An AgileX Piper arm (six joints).
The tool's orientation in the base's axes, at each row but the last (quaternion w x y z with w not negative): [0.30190, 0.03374, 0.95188, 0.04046]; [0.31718, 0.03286, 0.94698, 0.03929]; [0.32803, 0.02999, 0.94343, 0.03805]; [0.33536, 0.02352, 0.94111, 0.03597]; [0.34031, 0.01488, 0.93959, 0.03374]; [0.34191, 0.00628, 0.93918, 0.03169]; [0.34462, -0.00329, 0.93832, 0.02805]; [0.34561, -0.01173, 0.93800, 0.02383]
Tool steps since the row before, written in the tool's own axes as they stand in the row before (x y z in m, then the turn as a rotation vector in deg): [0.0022, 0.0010, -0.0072, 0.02, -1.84, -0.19]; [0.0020, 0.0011, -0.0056, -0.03, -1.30, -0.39]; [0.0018, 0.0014, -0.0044, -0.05, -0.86, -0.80]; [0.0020, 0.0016, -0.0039, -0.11, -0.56, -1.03]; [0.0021, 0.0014, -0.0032, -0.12, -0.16, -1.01]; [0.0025, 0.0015, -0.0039, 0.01, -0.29, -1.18]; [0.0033, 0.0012, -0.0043, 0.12, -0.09, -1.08]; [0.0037, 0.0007, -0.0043, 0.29, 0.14, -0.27]
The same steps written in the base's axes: [-0.0059, 0.0008, 0.0047, -0.20, -1.84, -0.04]; [-0.0049, 0.0010, 0.0034, -0.26, -1.32, 0.20]; [-0.0041, 0.0013, 0.0025, -0.49, -0.90, 0.58]; [-0.0040, 0.0015, 0.0019, -0.58, -0.62, 0.82]; [-0.0037, 0.0013, 0.0012, -0.56, -0.22, 0.84]; [-0.0044, 0.0014, 0.0015, -0.76, -0.35, 0.88]; [-0.0053, 0.0010, 0.0012, -0.79, -0.15, 0.74]; [-0.0056, 0.0005, 0.0009, -0.40, 0.12, 0.02]
